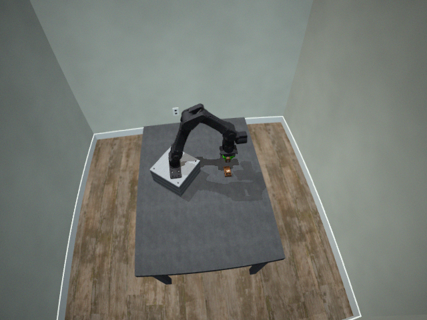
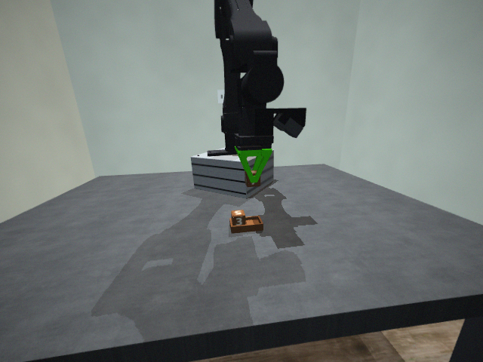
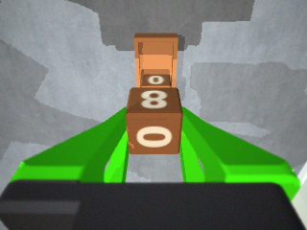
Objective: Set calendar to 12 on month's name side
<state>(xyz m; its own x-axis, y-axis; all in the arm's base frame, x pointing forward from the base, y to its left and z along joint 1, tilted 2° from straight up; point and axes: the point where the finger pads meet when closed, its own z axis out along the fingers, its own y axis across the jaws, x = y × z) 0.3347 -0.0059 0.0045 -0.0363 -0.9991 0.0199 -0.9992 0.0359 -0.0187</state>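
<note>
Now: hand 2 cm to the left of the brown tray and 11 cm above it.
</note>
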